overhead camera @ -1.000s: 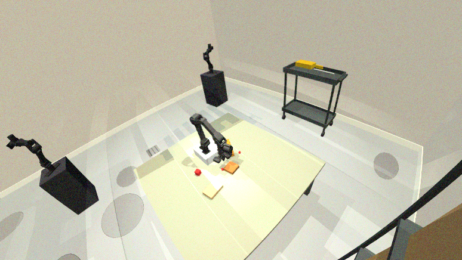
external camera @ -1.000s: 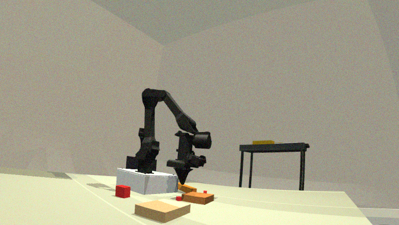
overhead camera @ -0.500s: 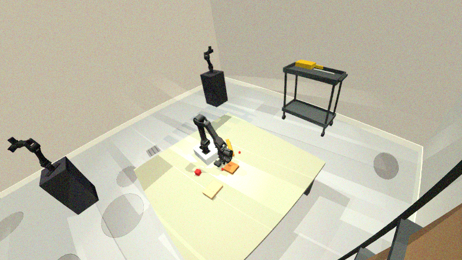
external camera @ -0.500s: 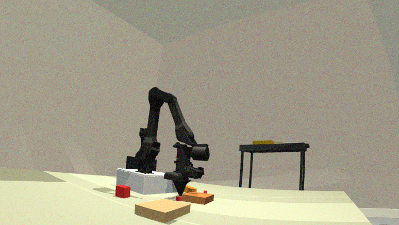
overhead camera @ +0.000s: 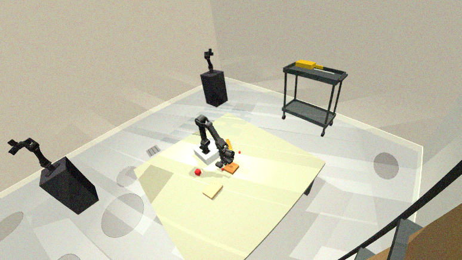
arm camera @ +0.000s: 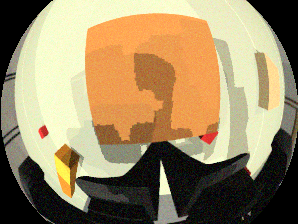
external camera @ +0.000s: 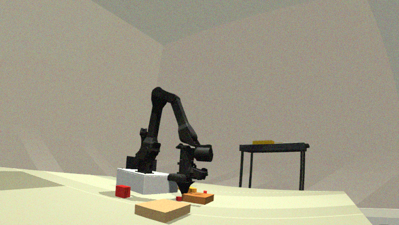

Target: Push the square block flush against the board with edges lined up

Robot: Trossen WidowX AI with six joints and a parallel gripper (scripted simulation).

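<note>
My gripper tip is now 60 mm short of the square orange block, 10 mm to the right of it and 10 mm below it. Also, from my gripper tip: orange piece (120 mm behind, 180 mm to the left, 10 mm above); tan block (100 mm ahead, 250 mm to the right, 10 mm above).
</note>
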